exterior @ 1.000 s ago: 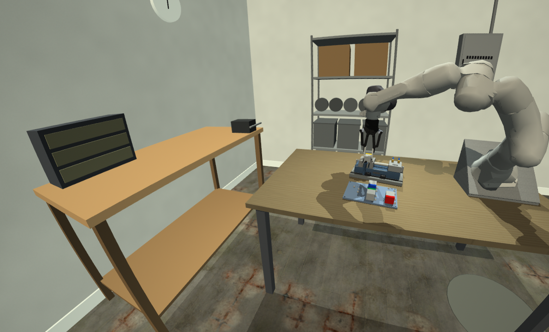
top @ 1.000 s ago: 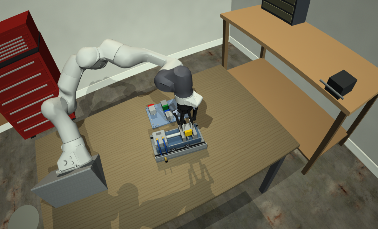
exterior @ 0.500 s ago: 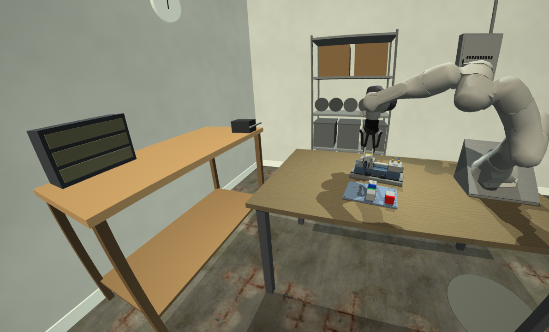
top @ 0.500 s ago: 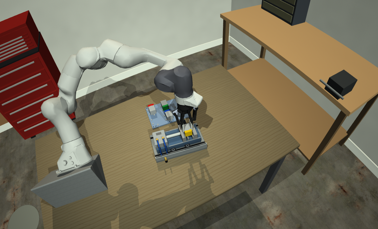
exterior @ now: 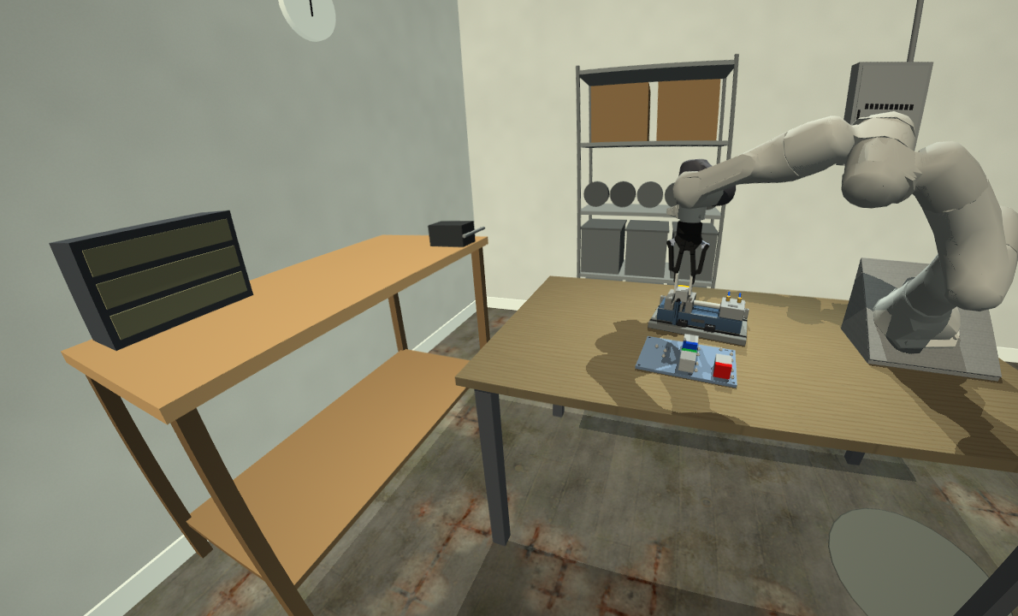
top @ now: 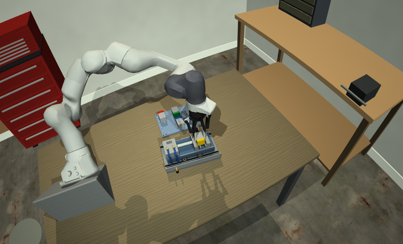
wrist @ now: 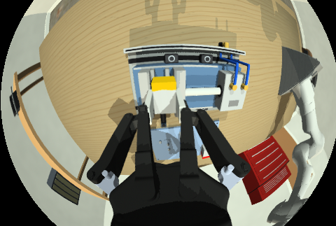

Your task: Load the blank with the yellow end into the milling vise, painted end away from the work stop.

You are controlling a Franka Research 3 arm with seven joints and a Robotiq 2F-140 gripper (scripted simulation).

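Right now the fixed jaw is 40 mm ahead of my hand and 60 mm below it. From my hand the other things lie so: vise: 60 mm behind, 10 mm to the left, 100 mm below; hosed end block: 160 mm behind, 20 mm to the left, 60 mm below; work stop: 10 mm ahead, 50 mm to the left, 50 mm below.
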